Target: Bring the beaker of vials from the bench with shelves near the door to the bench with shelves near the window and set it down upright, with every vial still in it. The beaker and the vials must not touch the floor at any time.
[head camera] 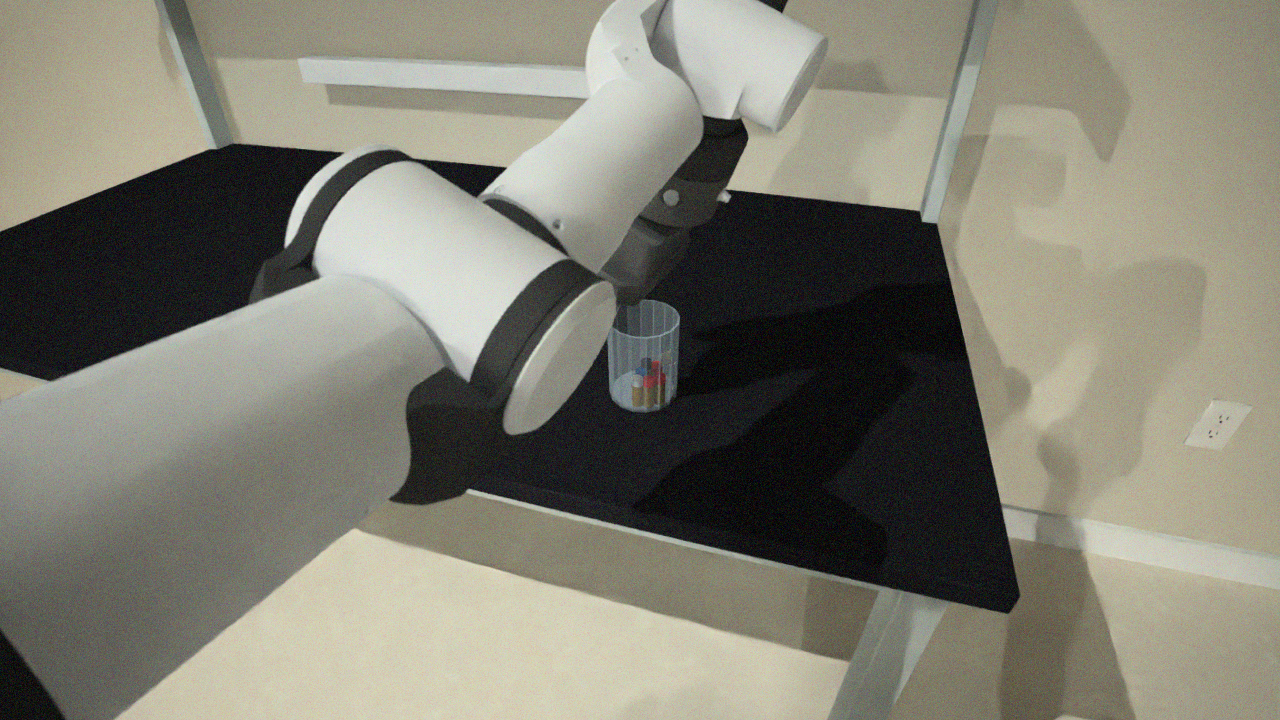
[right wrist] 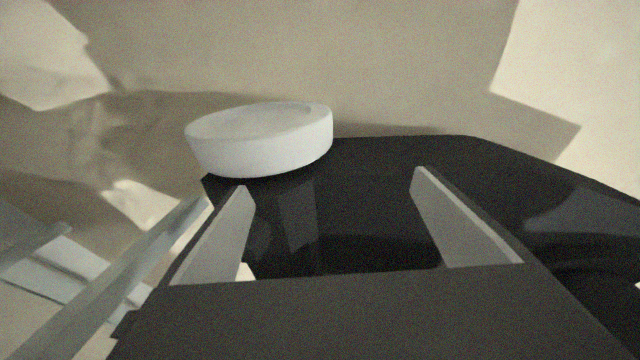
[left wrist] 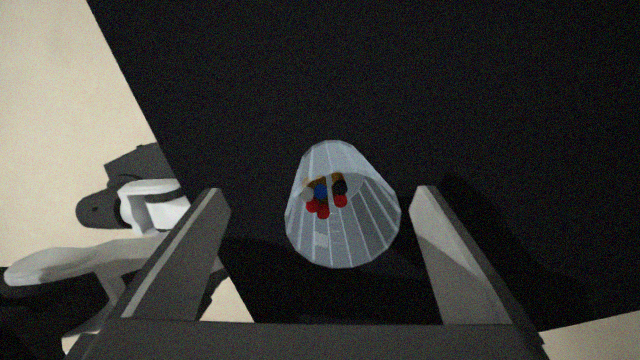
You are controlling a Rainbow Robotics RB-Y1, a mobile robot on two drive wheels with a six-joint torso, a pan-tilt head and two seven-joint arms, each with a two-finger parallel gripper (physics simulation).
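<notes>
The clear beaker (head camera: 644, 358) (left wrist: 345, 230) stands upright on the black bench top (head camera: 805, 241) (left wrist: 350, 75). Several vials (head camera: 648, 385) (left wrist: 325, 197) with red, blue, black and pale caps stand inside, near its bottom. My left gripper (head camera: 631, 291) (left wrist: 317, 199) is open. In the left wrist view the beaker appears between its fingers, nearer the finger at the picture's right, with a gap on each side. In the head view the fingers are partly hidden behind the arm and beaker rim. My right gripper (right wrist: 328, 187) is open and empty, away from the bench top.
Upright bench posts (head camera: 957, 134) (head camera: 192, 76) stand at the back, with a pale rail (head camera: 429, 75) between them. The bench's front edge and a leg (head camera: 886, 644) show below. A white rounded part (right wrist: 260, 150) and a black body (right wrist: 360, 155) lie near the right gripper.
</notes>
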